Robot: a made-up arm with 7 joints.
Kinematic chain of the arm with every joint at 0, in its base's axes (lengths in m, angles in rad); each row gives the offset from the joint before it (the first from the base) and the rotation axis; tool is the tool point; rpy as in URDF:
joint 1: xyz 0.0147 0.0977 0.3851 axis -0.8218 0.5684 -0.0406
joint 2: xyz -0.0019 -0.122 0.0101 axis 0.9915 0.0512 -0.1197
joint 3: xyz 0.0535 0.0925 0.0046 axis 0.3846 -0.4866 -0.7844
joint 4: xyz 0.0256 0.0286 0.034 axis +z
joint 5: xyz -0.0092 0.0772 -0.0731 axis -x
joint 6: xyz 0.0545 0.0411 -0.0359 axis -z
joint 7: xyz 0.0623 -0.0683 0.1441 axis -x
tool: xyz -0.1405 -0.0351 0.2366 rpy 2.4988 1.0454 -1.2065
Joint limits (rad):
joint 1: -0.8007..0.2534
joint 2: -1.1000..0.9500
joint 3: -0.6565..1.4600
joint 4: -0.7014..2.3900
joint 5: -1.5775..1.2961
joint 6: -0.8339..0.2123
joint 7: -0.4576..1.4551
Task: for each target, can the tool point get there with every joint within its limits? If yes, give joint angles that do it. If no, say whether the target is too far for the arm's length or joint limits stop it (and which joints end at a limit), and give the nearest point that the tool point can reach.
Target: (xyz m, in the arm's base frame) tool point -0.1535 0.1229 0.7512
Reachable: yes | joints -0.3545 0.7458 0.5651 0.8725 0.9595 -0.2061 0.6295
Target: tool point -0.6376 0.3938 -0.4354
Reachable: no: too far | nearest point -0.2097 0.1780 -0.0067 | short by 0.643 m
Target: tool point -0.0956 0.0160 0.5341
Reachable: yes | joints -0.6852 -0.5795 0.7644 1.2170 -0.8473 0.0226 0.9697
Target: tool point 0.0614 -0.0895 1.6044
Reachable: no: too far | nearest point 0.0819 -0.0135 0.8973 | short by 0.711 m
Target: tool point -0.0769 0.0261 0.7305
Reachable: yes | joints -0.2031 0.1660 1.0660 0.4927 0.4507 -0.3167 -0.0841
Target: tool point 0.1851 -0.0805 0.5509
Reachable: yes | joints -0.2659 0.1384 0.0019 1.1531 -1.1697 -0.3639 0.8518
